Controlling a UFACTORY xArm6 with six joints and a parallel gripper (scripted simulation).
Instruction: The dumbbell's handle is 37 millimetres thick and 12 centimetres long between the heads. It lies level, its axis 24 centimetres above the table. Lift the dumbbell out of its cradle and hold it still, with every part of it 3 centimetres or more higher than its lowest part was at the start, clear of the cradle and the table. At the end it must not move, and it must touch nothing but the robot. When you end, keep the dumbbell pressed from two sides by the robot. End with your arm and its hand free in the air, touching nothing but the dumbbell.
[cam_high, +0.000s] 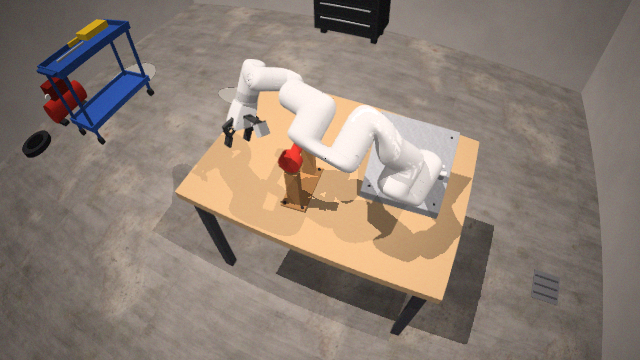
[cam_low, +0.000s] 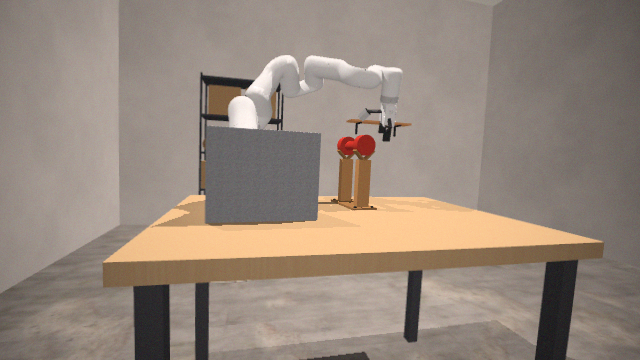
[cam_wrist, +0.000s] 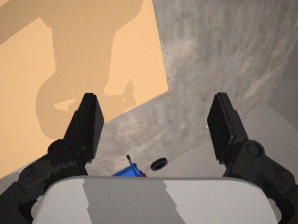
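My gripper is now 19 cm past the red dumbbell, 8 cm to the left of it and 6 cm above it. The rest, counted from my hand: wooden cradle 20 cm below, 19 cm behind, 8 cm to the right.
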